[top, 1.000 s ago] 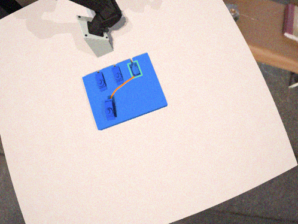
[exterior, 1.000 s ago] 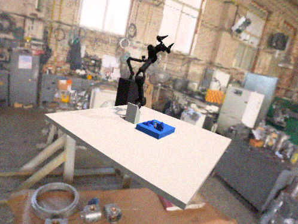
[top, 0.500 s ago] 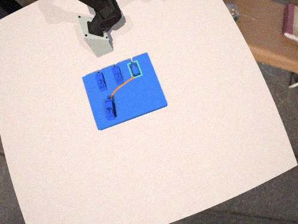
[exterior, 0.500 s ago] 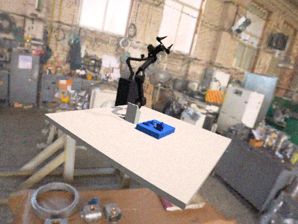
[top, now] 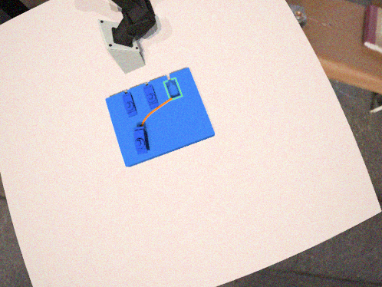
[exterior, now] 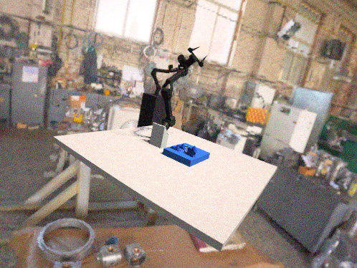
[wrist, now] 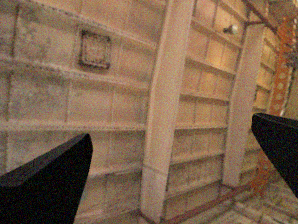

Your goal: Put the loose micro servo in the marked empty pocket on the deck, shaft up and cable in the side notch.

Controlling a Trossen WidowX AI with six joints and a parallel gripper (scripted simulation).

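The blue deck lies 79 cm below my gripper tip, 25 cm ahead of it and 21 cm to the right of it.
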